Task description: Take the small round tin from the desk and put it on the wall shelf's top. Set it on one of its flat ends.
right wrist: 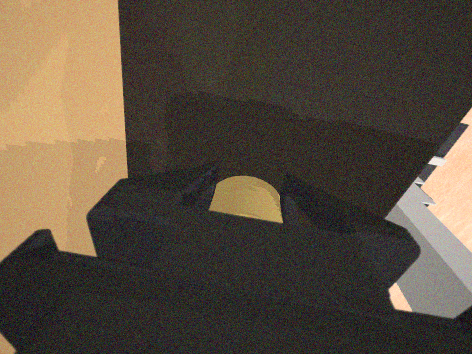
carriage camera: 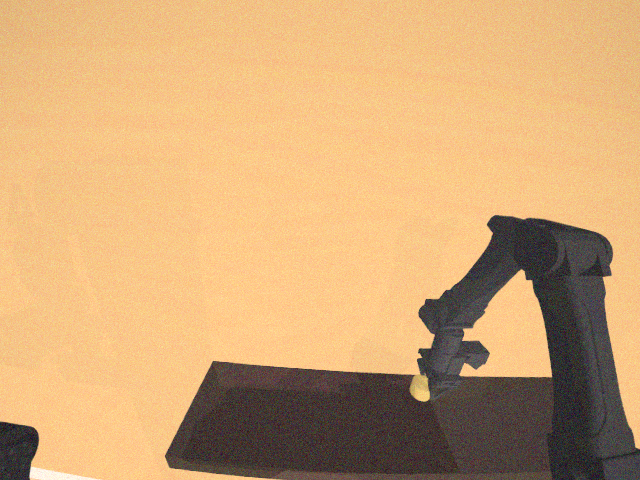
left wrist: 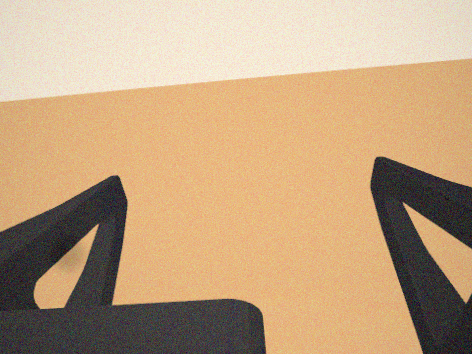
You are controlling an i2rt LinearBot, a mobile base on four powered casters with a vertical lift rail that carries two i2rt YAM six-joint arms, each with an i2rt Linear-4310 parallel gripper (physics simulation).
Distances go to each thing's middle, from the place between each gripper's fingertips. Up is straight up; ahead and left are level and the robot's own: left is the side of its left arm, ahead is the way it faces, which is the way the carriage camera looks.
Scene:
Right now the small round tin (right wrist: 248, 196) is 650 mm to the right of my left hand, 550 mm below it and 280 mm ahead of it.
The small round tin lies 30 mm to the left of my right hand and 20 mm above it.

